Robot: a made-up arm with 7 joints. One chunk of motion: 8 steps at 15 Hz.
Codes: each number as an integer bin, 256 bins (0 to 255) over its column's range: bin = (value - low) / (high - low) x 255, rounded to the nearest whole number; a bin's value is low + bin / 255 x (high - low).
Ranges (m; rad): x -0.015..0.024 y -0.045..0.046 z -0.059..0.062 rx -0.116..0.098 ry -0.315..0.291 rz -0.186..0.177
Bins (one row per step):
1: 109 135 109 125 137 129
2: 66 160 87 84 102 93
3: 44 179 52 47 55 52
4: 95 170 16 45 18 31
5: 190 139 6 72 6 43
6: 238 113 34 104 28 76
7: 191 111 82 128 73 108
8: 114 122 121 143 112 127
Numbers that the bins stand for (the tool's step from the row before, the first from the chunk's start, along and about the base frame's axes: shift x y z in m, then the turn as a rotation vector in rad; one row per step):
1: 0.00167 0.00318 -0.00728 -0.01110 0.01058 -0.00236
2: -0.00491 0.01210 -0.01772 -0.04551 -0.07260 -0.05361
3: -0.00827 0.01888 -0.03433 -0.07656 -0.18429 -0.11198
4: -0.00047 0.01567 -0.05141 -0.07824 -0.27222 -0.14187
5: 0.01406 0.00460 -0.05615 -0.05558 -0.30074 -0.12479
6: 0.02140 -0.00467 -0.04287 -0.02872 -0.24846 -0.07781
7: 0.01421 -0.00539 -0.02009 -0.00858 -0.14152 -0.03226
8: 0.00244 -0.00146 -0.00158 0.00401 -0.04884 -0.00521

